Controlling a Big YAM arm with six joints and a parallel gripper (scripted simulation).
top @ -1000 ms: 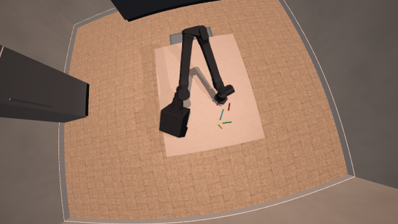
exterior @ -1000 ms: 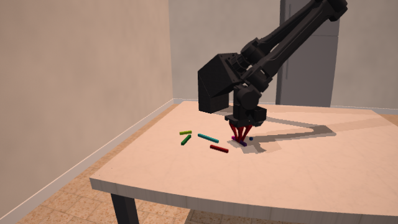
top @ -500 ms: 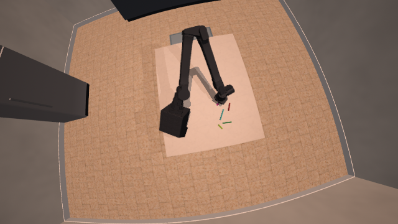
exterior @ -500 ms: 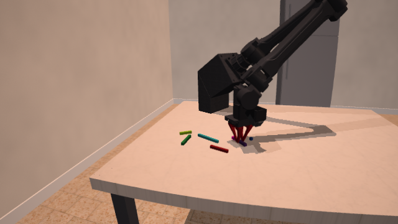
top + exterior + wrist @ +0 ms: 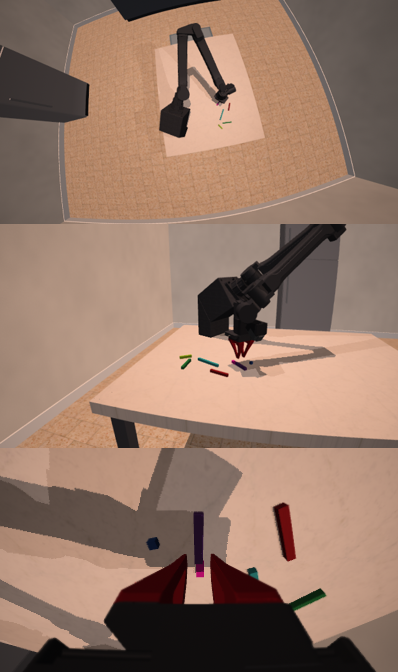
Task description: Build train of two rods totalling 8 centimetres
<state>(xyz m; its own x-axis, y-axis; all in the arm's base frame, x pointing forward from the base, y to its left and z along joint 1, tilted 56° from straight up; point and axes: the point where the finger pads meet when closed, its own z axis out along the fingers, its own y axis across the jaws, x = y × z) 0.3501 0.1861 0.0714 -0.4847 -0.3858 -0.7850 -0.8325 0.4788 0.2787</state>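
My gripper is now 4 cm above the purple rod. From my hand the other things lie so: red rod: 9 cm ahead, 4 cm to the right, 4 cm below; magenta rod: 2 cm behind, 3 cm to the right, 4 cm below; blue rod: 4 cm behind, 3 cm to the left, 4 cm below.
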